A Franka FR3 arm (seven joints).
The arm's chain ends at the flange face. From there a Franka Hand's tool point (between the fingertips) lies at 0.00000 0.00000 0.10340 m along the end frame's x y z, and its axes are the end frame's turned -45 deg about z.
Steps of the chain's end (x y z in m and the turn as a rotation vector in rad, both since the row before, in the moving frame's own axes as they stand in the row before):
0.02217 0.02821 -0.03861 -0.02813 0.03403 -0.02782
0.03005 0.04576 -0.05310 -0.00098 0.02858 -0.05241
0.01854 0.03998 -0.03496 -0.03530 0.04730 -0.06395
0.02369 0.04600 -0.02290 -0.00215 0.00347 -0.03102
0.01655 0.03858 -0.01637 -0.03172 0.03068 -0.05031
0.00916 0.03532 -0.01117 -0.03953 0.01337 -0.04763
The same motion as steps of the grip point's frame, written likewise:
-0.00378 0.04016 -0.03871 -0.04395 0.00417 -0.02782
-0.00904 0.05571 -0.05314 -0.02090 0.01952 -0.05241
-0.01409 0.04738 -0.03514 -0.05841 0.00849 -0.06395
-0.01567 0.04969 -0.02290 -0.00397 0.00093 -0.03102
-0.01554 0.04354 -0.01647 -0.04412 -0.00074 -0.05031
-0.02032 0.03536 -0.01126 -0.03741 -0.01850 -0.04763

